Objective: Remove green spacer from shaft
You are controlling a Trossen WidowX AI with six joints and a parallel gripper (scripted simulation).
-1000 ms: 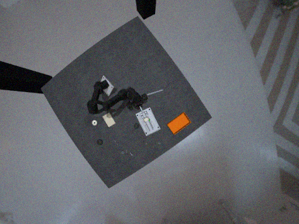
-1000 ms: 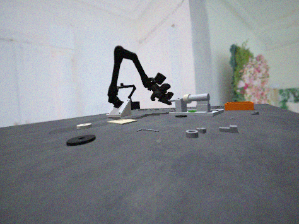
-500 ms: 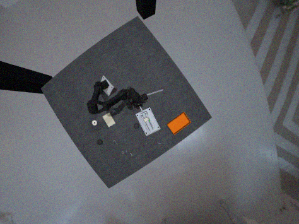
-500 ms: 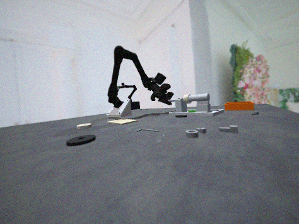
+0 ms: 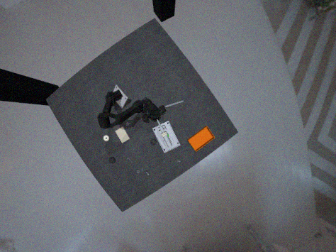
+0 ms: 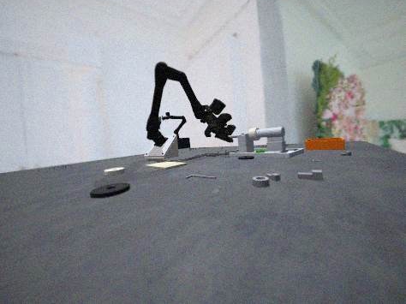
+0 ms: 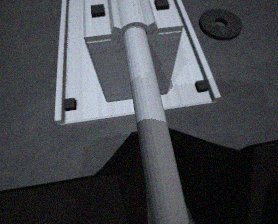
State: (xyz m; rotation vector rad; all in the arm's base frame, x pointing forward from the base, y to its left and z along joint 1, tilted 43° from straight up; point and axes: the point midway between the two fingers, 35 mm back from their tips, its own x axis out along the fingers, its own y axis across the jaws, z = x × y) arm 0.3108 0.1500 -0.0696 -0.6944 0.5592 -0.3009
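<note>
The grey shaft lies 50 mm ahead of my gripper tip and 30 mm above it. From my gripper tip the other things lie so: cream spacer: 110 mm ahead, 30 mm above, 10 mm to the right; cream tile: 330 mm to the right, 60 mm behind, 50 mm below; green spacer: 140 mm ahead, 40 mm below, 10 mm to the right.
</note>
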